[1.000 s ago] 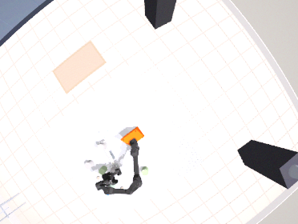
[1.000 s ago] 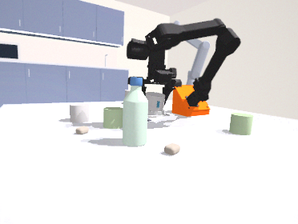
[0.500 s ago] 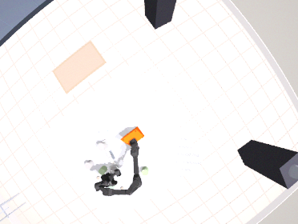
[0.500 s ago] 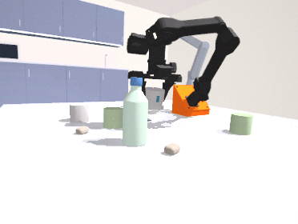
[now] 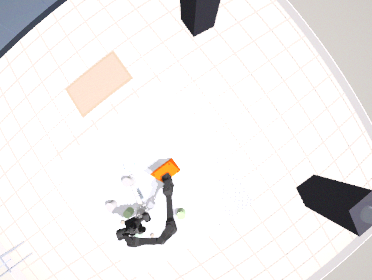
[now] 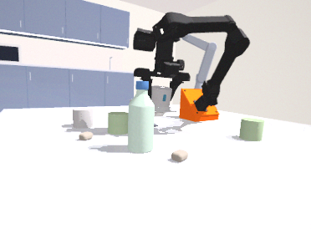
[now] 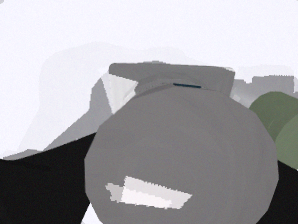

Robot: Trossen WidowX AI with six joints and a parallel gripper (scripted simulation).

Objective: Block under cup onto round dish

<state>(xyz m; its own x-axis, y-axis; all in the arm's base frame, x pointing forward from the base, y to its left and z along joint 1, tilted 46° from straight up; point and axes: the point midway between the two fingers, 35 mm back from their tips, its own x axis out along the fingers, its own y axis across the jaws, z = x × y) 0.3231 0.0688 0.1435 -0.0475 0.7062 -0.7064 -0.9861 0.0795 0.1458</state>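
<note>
My gripper tip is now 13 cm to the left of the grey balance beam, 7 cm above it and 1 cm past it. Also, from my gripper tip: tall pale green bottle (15 cm to the left, 14 cm ahead); then pale grey cup (2 cm to the left, 1 cm above).
</note>
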